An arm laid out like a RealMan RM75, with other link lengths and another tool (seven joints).
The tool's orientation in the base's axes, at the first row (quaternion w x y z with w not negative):
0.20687 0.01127 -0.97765 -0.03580
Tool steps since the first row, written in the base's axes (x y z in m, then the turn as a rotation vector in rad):
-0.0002 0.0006 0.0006 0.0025 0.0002 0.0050
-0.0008 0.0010 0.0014 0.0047 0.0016 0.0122
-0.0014 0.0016 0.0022 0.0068 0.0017 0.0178
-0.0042 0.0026 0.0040 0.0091 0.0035 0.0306
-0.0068 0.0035 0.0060 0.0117 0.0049 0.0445
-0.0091 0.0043 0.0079 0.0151 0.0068 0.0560
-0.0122 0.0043 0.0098 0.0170 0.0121 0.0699
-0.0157 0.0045 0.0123 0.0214 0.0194 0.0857
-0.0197 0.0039 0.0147 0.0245 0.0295 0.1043
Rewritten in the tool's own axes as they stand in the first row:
0.0004 0.0006 -0.0004 -0.0003 0.0006 -0.0056
0.0013 0.0011 -0.0009 0.0006 0.0025 -0.0129
0.0021 0.0018 -0.0013 0.0009 0.0030 -0.0189
0.0054 0.0029 -0.0018 0.0039 0.0057 -0.0314
0.0085 0.0040 -0.0025 0.0071 0.0081 -0.0450
0.0113 0.0049 -0.0032 0.0086 0.0109 -0.0567
0.0150 0.0051 -0.0037 0.0122 0.0172 -0.0698
0.0192 0.0055 -0.0046 0.0143 0.0256 -0.0856
0.0238 0.0051 -0.0052 0.0186 0.0370 -0.1031

